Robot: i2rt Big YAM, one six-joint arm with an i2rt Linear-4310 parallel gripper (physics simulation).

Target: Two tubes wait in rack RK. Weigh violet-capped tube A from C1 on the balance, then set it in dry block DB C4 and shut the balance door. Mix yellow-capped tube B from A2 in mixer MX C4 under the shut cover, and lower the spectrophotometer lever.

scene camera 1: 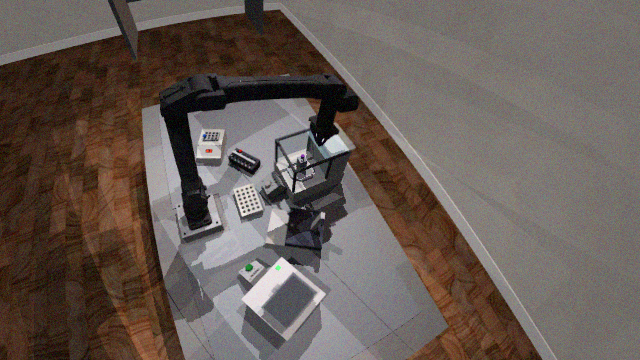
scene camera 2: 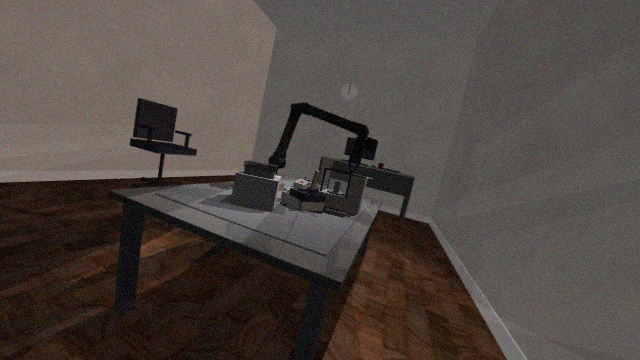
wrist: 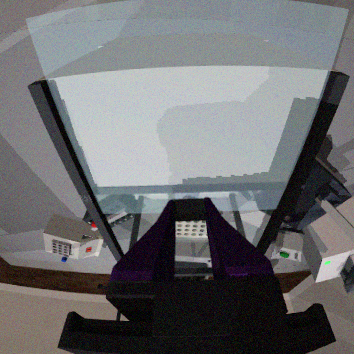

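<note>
My gripper (scene camera 1: 324,141) (wrist: 189,203) is shut on the black handle (wrist: 190,210) of the glass balance door, above the balance. The pale glass door (scene camera 1: 336,144) (wrist: 165,135) lies over the rear part of the balance top. Violet-capped tube A (scene camera 1: 302,157) stands upright inside the balance (scene camera 1: 320,188) (scene camera 2: 356,196) (wrist: 299,155); it cannot be made out in the wrist view. The white rack with rows of holes (scene camera 1: 241,190) (wrist: 191,236) stands near the arm base. I cannot make out yellow-capped tube B.
A white block with a blue knob (scene camera 1: 209,152) (wrist: 75,245) and a black block with a red button (scene camera 1: 244,161) stand left of the balance. A small grey unit (scene camera 1: 272,191), a dark-topped device (scene camera 1: 305,231) and a white box with a grey panel (scene camera 1: 284,299) stand on the other side.
</note>
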